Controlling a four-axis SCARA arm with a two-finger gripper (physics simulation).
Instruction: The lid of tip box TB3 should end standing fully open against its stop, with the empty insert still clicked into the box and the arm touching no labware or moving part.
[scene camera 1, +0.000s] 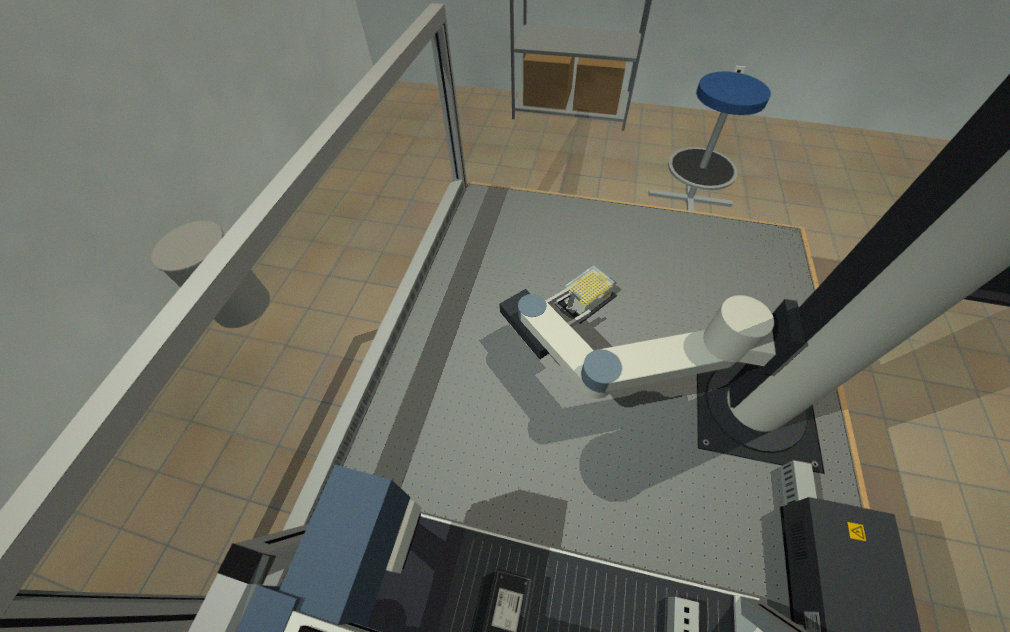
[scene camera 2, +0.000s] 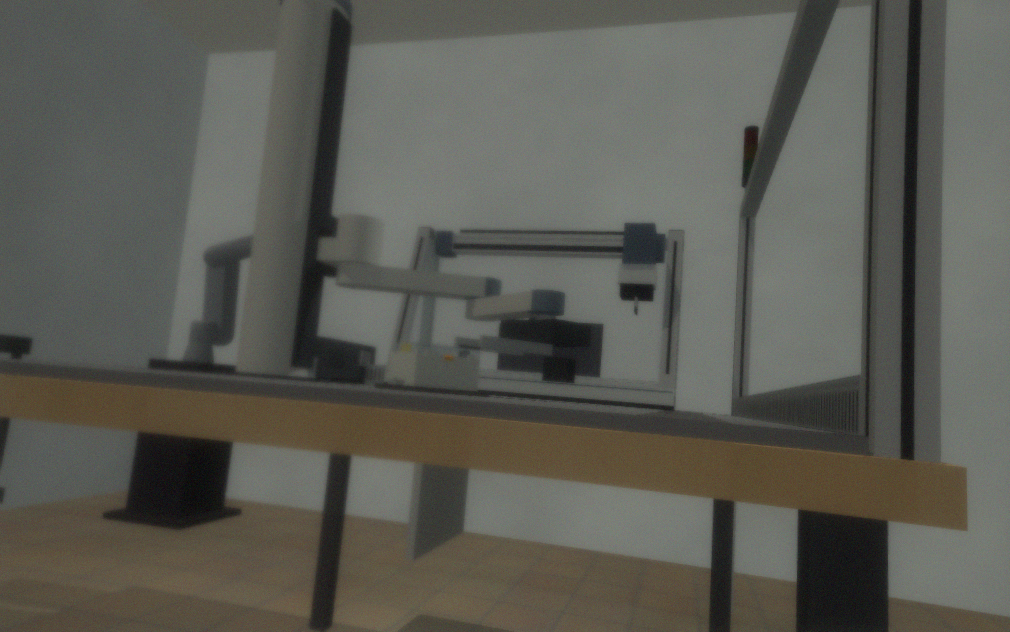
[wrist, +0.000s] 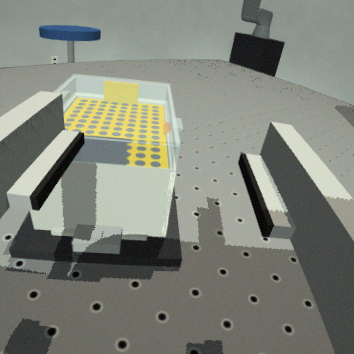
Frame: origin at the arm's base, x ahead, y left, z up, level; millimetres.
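Seen in the pictures: gripper, fingertip midpoint: (scene camera 1: 578, 301) (scene camera 2: 467, 341) (wrist: 164, 128); arm's base, link origin: (scene camera 1: 753, 406).
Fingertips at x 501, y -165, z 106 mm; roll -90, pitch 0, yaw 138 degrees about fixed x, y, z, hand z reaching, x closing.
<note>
Offsets run from my fingertips to a thing's top centre. "spot": to the spot under its first point.
The tip box {dx -24, dy -85, dz -16 mm} (scene camera 1: 589, 289) (scene camera 2: 432, 368) (wrist: 107, 195) is pale, with a yellow perforated insert {dx -24, dy -85, dz -19 mm} (wrist: 117, 117) inside, and sits on a dark base {spot: dx -6, dy -6, dz -86 mm} (wrist: 150, 252). A clear, low-walled cover over the insert looks like the lid {spot: dx -54, dy -55, dz -17 mm} (wrist: 172, 107); no upright lid panel shows. A grey latch-like block {dx +18, dy -29, dz -78 mm} (wrist: 97, 240) is at its near face. No TB3 label is readable. My gripper (scene camera 1: 582, 301) (wrist: 164, 128) is shut to its narrowest with a wide gap between the fingers, holding nothing. In the wrist view the left finger overlaps the box's near left corner, contact unclear; the right finger is right of the box.
The arm (scene camera 1: 662, 359) (scene camera 2: 417, 281) reaches from its column (scene camera 1: 856, 327) (scene camera 2: 279, 186). A gantry (scene camera 2: 543, 239) and a dark control box {spot: dx -595, dy +533, dz +22 mm} (scene camera 1: 849, 566) stand by the bench. A framed guard (scene camera 1: 387, 313) runs along one side. A blue stool (scene camera 1: 733, 90) (wrist: 70, 33) stands beyond the table.
</note>
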